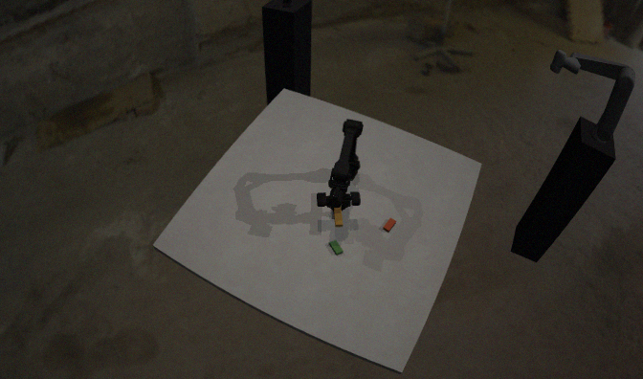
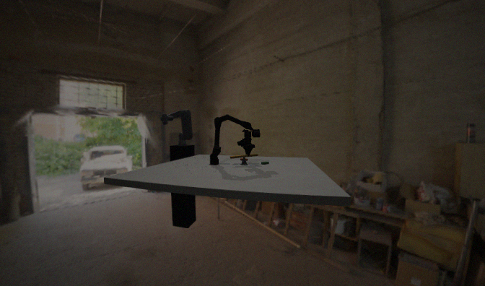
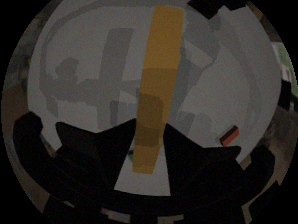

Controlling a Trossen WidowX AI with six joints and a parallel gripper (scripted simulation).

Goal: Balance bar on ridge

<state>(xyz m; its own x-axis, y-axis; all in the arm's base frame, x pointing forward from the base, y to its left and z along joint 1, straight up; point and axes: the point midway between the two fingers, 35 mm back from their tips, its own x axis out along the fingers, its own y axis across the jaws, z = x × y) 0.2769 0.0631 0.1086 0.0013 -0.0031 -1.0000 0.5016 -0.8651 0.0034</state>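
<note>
The bar is 30 mm behind my gripper tip and 20 mm to the right of it. From my gripper tip the other things lie so: green block 140 mm ahead, 70 mm to the left, 70 mm below; orange-red block 240 mm to the left, 80 mm behind, 70 mm below.
</note>
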